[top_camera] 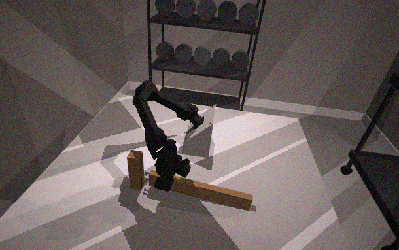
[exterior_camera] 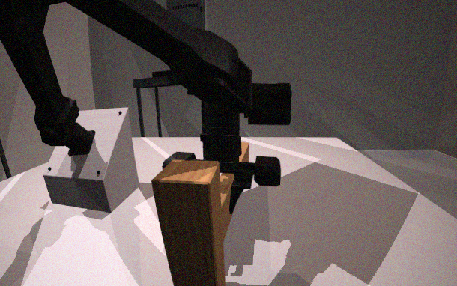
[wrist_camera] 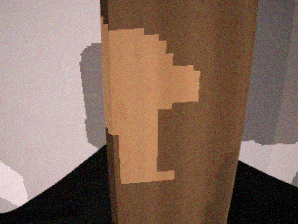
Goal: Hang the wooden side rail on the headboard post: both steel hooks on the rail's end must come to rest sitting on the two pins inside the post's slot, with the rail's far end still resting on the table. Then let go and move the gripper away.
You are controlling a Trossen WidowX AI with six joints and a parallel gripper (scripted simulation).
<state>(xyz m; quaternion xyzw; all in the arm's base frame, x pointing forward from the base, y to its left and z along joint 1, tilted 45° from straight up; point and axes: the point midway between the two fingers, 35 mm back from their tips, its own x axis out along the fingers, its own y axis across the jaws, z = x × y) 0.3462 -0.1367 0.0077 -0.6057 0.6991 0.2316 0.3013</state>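
Right now my gripper tip is 20 mm past the headboard post, 140 mm to the left of it and 40 mm below it.
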